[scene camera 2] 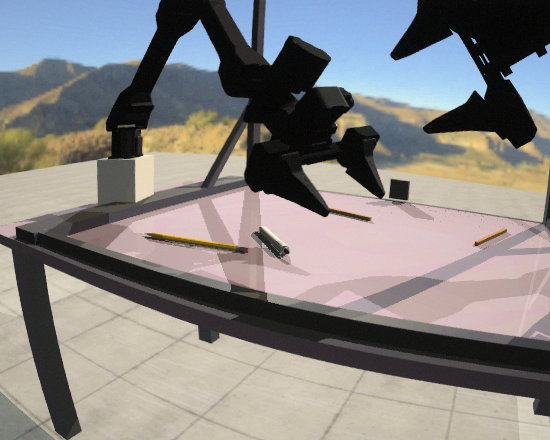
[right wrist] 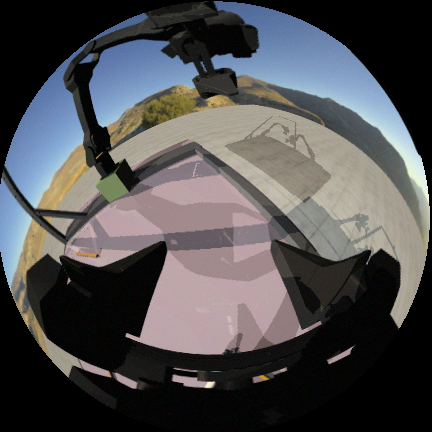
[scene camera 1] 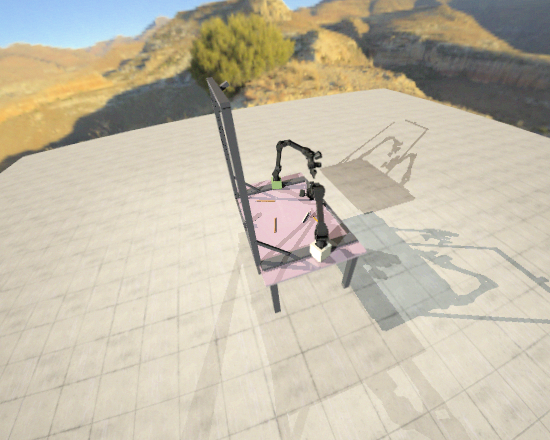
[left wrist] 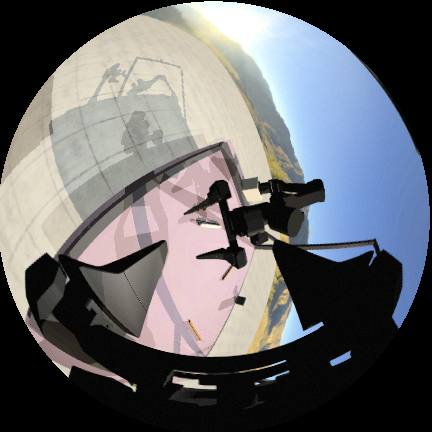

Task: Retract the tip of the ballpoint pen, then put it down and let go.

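Pixels of known places: left gripper, fingertip midpoint: [scene camera 2: 408,91] [right wrist: 225,57] [scene camera 1: 313,177] [left wrist: 221,246]; right gripper, fingertip midpoint: [scene camera 2: 357,204] [right wrist: 219,246] [left wrist: 189,236]; left arm's base, link origin: [right wrist: 109,170] [scene camera 1: 276,179]; right arm's base, link origin: [scene camera 2: 125,157] [scene camera 1: 321,244] [left wrist: 259,187].
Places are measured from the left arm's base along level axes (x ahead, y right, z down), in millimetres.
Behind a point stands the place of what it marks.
Note:
The pen [scene camera 1: 306,217] @[x 535, y -209, z 71 mm] [scene camera 2: 273,241] @[x 509, y -227, z 75 mm] [left wrist: 209,224] @[x 512, y -220, z 71 mm], white and dark, lies on the pink table top [scene camera 2: 425,260] @[x 301, y -116, z 84 mm]; whether its tip is out is too small to tell. In the right wrist view a small pale piece shows through the gripper body at the bottom. My right gripper [scene camera 2: 355,205] @[x 339, y -279, z -15 mm] [left wrist: 189,236] @[x 339, y -279, z -15 mm] [right wrist: 219,246] @[x 339, y -279, z -15 mm] is open and empty, tilted downward above the table, up and to the right of the pen in scene camera 2. My left gripper [scene camera 2: 409,94] @[x 260, y -323, z -146 mm] is open and empty, high above the table and well away from the pen.
A yellow pencil [scene camera 2: 197,242] @[x 592, y -307, z 80 mm] lies left of the pen in scene camera 2. A brown stick [scene camera 1: 275,225] @[x 590, y 57, z 77 mm] [scene camera 2: 351,215] @[x 538, y 47, z 81 mm] and an orange stick [scene camera 1: 265,201] @[x 239, y 124, z 85 mm] [scene camera 2: 490,237] @[x 238, y 102, z 79 mm] [left wrist: 194,330] @[x 237, y 107, z 78 mm] lie farther off. A dark upright frame [scene camera 1: 240,175] @[x 968, y 185, z -629 mm] stands along one table edge.

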